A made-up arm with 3 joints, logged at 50 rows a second.
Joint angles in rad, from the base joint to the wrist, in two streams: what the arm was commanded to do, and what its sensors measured. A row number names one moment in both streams.
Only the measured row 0 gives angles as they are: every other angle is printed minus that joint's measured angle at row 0.
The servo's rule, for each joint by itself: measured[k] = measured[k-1] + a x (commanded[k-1-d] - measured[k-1]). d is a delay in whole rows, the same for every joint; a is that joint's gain. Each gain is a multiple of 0.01, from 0.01 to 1. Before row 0 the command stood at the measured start. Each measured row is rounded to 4 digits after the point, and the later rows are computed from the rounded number. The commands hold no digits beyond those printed.
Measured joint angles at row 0:
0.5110, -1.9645, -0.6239
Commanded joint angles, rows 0 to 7:
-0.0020, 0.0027, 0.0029
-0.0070, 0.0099, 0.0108
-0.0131, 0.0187, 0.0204
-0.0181, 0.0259, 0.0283
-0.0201, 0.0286, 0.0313
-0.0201, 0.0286, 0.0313
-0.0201, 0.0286, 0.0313
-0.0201, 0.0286, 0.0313
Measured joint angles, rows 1 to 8:
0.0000, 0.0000, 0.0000
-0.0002, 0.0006, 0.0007
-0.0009, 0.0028, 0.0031
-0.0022, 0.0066, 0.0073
-0.0039, 0.0112, 0.0123
-0.0057, 0.0154, 0.0169
-0.0073, 0.0186, 0.0204
-0.0087, 0.0210, 0.0230
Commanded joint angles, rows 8 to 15:
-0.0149, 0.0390, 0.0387
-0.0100, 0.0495, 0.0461
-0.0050, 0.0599, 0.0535
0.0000, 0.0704, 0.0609
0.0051, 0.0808, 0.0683
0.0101, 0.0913, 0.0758
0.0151, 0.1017, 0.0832
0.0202, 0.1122, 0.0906
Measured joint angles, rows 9 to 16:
-0.0100, 0.0228, 0.0250
-0.0105, 0.0267, 0.0283
-0.0104, 0.0322, 0.0326
-0.0098, 0.0388, 0.0376
-0.0087, 0.0464, 0.0432
-0.0072, 0.0547, 0.0492
-0.0053, 0.0635, 0.0556
-0.0031, 0.0727, 0.0622

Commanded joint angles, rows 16 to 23:
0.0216, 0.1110, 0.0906
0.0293, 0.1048, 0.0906
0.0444, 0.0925, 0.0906
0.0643, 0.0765, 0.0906
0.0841, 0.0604, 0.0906
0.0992, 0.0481, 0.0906
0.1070, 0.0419, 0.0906
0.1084, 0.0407, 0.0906
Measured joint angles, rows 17 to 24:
-0.0005, 0.0822, 0.0690
0.0019, 0.0891, 0.0742
0.0049, 0.0929, 0.0781
0.0092, 0.0928, 0.0811
0.0153, 0.0889, 0.0834
0.0229, 0.0821, 0.0851
0.0313, 0.0739, 0.0864
0.0396, 0.0662, 0.0874

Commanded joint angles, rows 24 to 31:
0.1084, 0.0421, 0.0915
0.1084, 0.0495, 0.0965
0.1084, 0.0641, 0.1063
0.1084, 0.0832, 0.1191
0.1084, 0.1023, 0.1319
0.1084, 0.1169, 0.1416
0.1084, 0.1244, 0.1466
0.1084, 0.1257, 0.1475
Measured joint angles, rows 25 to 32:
0.0472, 0.0601, 0.0882
0.0539, 0.0558, 0.0890
0.0599, 0.0543, 0.0908
0.0652, 0.0567, 0.0945
0.0700, 0.0631, 0.1004
0.0742, 0.0725, 0.1080
0.0780, 0.0832, 0.1161
0.0813, 0.0931, 0.1234

